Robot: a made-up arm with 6 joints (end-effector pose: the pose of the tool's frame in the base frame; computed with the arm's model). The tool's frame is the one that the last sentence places. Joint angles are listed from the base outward.
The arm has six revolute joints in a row. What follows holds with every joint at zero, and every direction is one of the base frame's.
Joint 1 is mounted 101.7 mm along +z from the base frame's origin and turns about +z.
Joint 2 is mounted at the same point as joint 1 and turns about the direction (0.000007, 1, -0.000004).
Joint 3 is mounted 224.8 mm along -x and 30.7 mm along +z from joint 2 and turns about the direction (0.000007, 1, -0.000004).
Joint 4 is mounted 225.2 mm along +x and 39.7 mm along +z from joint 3 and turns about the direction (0.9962, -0.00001, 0.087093).
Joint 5 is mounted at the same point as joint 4 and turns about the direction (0.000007, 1, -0.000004).
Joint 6 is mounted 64.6 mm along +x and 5.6 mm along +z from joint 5 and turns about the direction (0.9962, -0.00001, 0.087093).
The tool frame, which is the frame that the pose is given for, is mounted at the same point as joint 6; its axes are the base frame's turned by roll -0.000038, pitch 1.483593 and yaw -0.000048 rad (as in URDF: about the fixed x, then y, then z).
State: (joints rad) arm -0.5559 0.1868 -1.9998 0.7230 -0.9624 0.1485
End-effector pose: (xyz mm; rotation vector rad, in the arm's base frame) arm -322.2 158.8 404.9 -0.1950 -1.2152 0.3820
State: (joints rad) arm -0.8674 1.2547 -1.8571 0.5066 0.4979 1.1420
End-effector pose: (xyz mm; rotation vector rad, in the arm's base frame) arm 130.2 -130.3 500.5 1.2120 0.6445 0.7687
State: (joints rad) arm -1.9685 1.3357 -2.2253 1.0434 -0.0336 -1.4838
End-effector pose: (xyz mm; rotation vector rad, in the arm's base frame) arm -49.7 -113.5 581.7 0.5386 0.5099 -2.3341
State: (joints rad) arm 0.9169 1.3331 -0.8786 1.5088 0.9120 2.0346
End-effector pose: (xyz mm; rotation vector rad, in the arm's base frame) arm 100.8 215.7 247.0 -1.5572 -1.0106 -0.3780
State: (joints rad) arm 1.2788 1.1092 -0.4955 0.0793 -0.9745 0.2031
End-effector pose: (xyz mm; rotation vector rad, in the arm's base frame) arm 59.5 183.3 247.3 -0.5477 1.0957 1.3135
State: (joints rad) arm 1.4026 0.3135 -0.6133 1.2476 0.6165 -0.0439
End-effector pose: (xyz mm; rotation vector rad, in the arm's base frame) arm -26.3 57.7 313.6 -0.9139 1.7919 2.3077
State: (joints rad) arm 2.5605 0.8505 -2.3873 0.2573 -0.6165 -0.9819
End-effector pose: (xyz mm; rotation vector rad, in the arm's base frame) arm 169.2 -99.7 568.3 0.7323 0.2341 1.7627
